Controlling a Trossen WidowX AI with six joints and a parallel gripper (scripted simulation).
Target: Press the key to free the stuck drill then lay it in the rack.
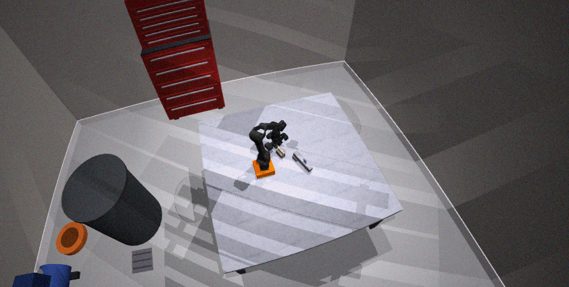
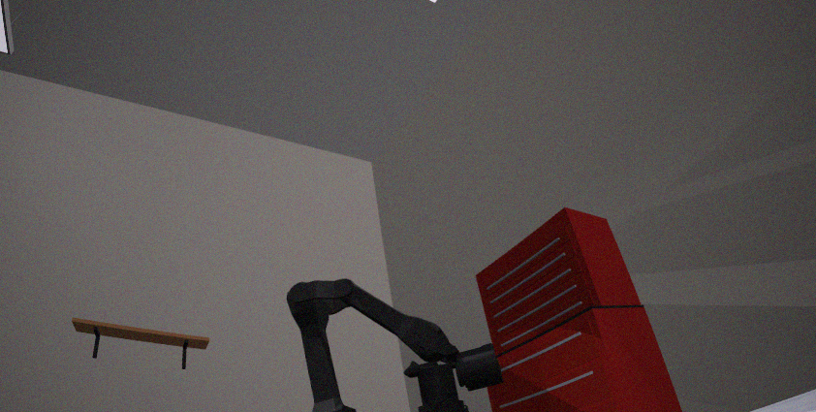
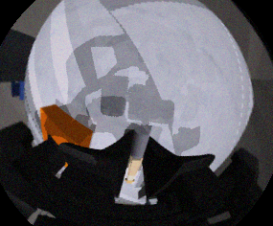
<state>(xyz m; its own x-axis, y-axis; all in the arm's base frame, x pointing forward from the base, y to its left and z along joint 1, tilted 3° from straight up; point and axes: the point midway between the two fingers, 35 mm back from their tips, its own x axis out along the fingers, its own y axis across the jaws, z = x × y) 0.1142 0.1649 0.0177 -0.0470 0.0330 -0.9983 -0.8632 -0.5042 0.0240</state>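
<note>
The drill lies 30 mm to the right of my gripper tip, 30 mm above it and 20 mm ahead of it. Round my gripper tip: long grey fixture 170 mm ahead, 150 mm to the right; then holder block 40 mm to the right, 20 mm ahead, 10 mm below; then dark key 180 mm ahead, 170 mm to the right, 20 mm above.
</note>
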